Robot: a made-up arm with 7 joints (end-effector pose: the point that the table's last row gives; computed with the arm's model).
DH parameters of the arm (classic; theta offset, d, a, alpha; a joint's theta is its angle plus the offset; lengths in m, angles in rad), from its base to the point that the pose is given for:
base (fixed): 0.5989 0 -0.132 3.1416
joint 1: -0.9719 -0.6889 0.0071 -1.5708
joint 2: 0 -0.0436 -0.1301 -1.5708
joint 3: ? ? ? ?
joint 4: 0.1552 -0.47 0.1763 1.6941
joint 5: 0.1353 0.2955 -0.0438 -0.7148
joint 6: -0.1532 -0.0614 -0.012 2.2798
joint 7: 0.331 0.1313 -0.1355 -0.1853
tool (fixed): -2.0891 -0.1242 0 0
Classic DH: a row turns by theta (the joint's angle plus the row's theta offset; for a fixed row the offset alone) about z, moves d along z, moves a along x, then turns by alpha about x.
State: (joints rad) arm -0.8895 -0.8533 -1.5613 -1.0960 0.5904 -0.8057 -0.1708
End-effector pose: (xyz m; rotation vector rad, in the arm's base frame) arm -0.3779 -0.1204 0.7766 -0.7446 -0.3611 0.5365
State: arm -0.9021 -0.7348 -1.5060 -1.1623 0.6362 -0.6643 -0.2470
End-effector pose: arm -0.3911 -0.1540 0.8297 -0.8037 -0.4110 0.5328
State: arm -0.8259 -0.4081 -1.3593 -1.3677 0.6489 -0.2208 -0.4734
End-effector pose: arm -0.3989 -0.2557 0.9648 -0.7898 -0.6405 0.4546
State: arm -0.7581 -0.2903 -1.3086 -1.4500 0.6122 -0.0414 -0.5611
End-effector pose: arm -0.3973 -0.3007 0.9992 -0.7200 -0.7298 0.3664
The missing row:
joint 3: 0.1541 -0.3254 -0.0713 3.0168
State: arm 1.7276 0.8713 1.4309 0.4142 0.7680 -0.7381 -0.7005
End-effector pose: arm -0.4799 0.0920 0.5904 0.1758 -0.8030 -1.0506
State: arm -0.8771 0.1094 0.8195 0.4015 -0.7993 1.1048 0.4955
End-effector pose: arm 0.0183 -0.4291 0.8028 0.1441 0.1399 1.0263
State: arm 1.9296 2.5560 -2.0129 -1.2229 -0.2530 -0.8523 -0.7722
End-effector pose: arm -0.1540 0.1722 0.6839 -2.4263 1.1704 -0.0177
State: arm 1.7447 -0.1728 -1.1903 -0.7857 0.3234 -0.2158 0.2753
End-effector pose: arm -0.0209 0.1342 0.8993 -0.2554 0.2467 -1.7994
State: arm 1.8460 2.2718 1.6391 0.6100 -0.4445 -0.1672 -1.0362
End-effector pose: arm 0.1094 -0.0216 0.2950 1.7490 -1.8622 -0.2206
